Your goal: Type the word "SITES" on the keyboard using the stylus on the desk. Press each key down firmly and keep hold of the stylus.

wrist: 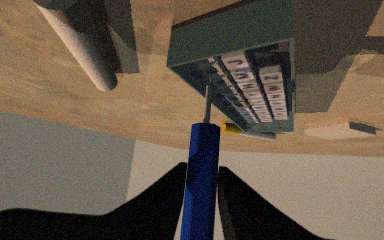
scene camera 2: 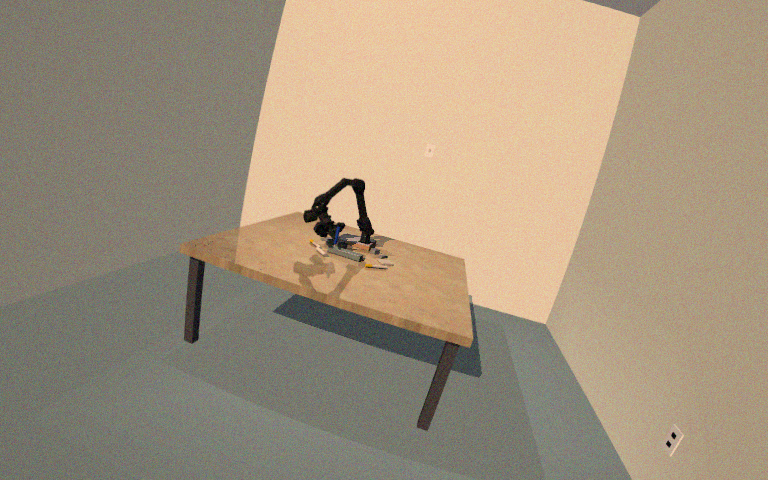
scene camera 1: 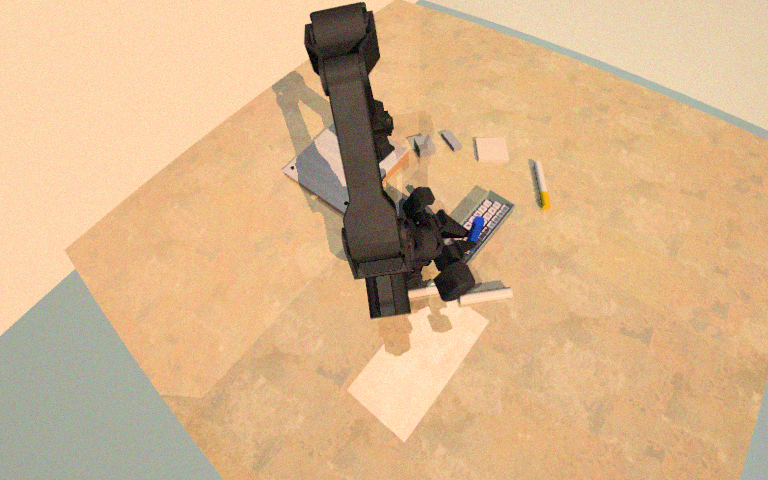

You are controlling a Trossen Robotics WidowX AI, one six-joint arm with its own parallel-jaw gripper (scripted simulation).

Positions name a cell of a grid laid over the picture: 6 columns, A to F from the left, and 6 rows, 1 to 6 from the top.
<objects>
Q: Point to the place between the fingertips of my gripper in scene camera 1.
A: At D3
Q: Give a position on a pale pad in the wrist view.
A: F4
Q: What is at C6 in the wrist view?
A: My gripper.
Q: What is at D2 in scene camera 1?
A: A pale pad.
</objects>
